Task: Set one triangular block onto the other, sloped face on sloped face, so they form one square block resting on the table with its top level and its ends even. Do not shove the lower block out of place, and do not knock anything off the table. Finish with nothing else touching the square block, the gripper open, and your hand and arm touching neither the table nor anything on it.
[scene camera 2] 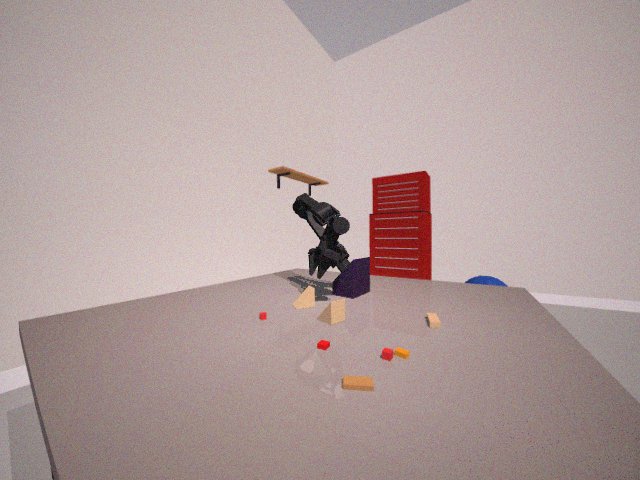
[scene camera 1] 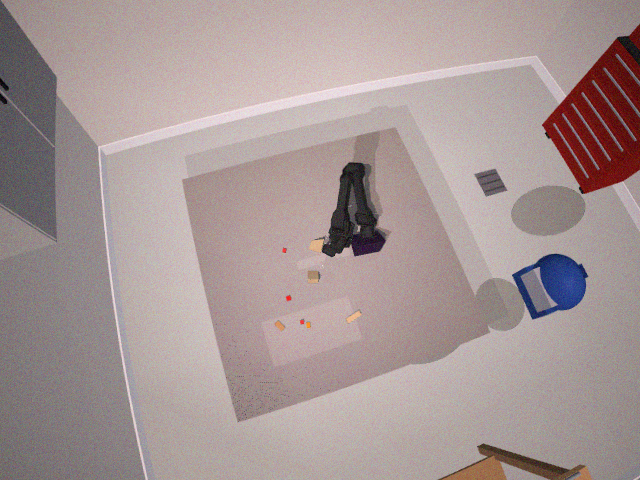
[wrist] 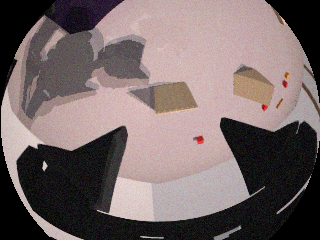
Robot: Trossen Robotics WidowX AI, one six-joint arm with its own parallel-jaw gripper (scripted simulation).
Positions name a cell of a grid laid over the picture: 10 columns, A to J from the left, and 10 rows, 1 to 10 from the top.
Labels:
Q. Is the gripper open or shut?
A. Open.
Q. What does the gripper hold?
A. Nothing.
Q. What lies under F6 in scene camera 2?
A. The gripper.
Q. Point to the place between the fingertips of the gripper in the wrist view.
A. F6

